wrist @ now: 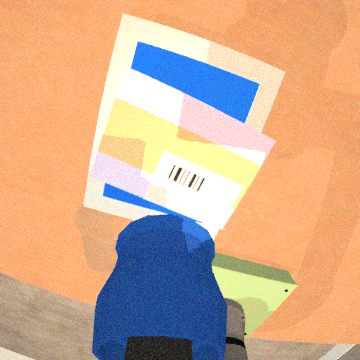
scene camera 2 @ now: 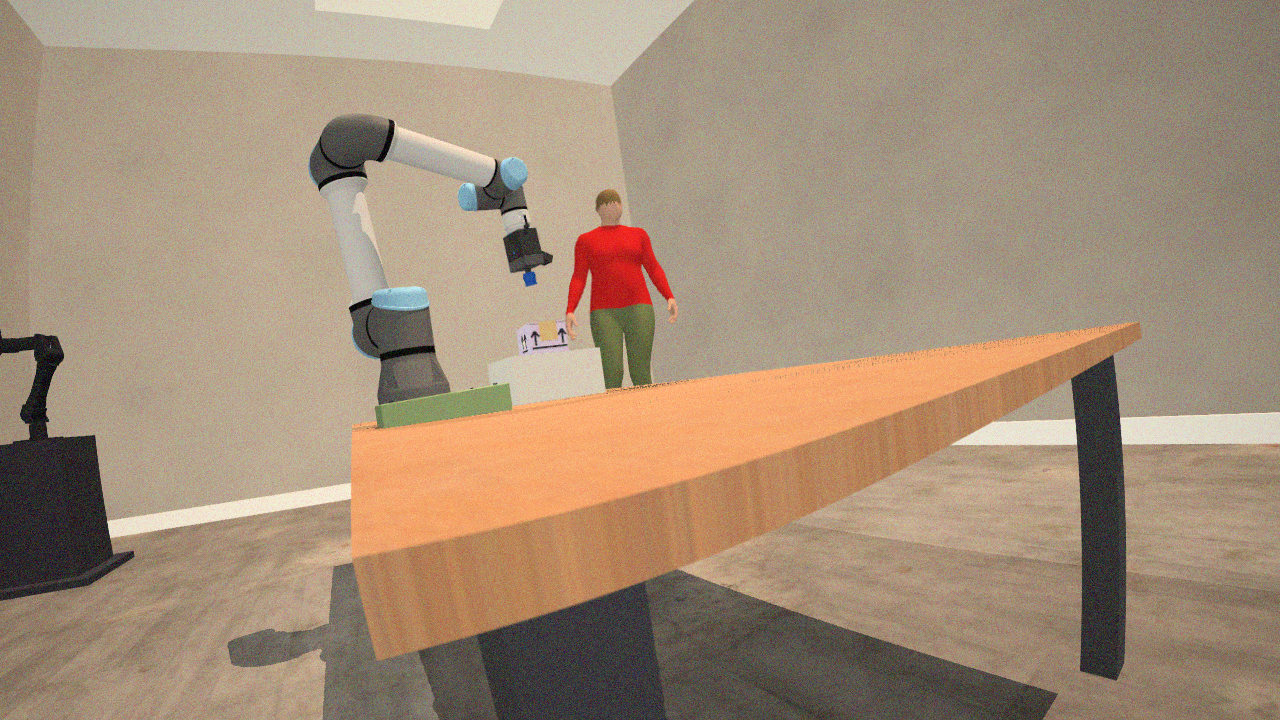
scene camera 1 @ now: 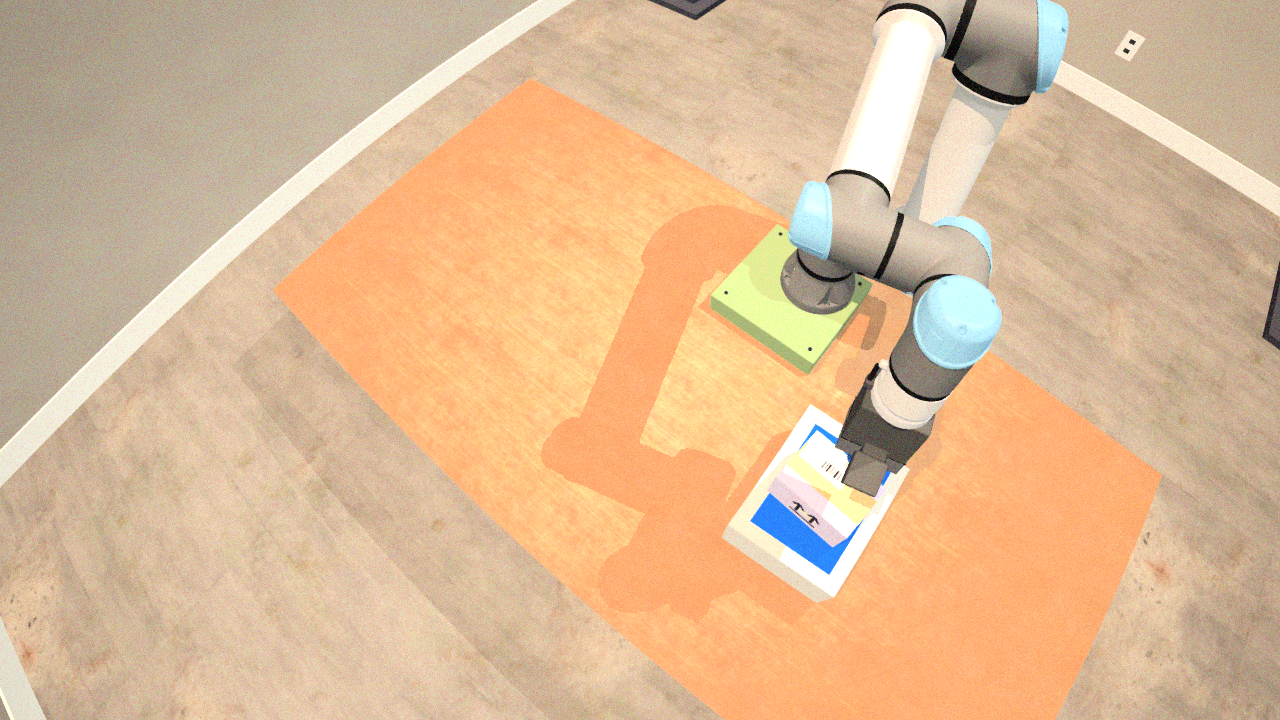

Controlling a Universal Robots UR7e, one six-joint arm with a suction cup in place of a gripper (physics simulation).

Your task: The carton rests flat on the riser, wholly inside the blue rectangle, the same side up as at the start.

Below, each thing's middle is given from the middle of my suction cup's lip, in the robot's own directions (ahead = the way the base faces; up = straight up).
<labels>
I see the carton (scene camera 1: 810,486) 1 cm ahead of my suction cup and 17 cm below it. Also, from my suction cup: riser (scene camera 1: 765,530) (1 cm ahead, 27 cm below).
</labels>
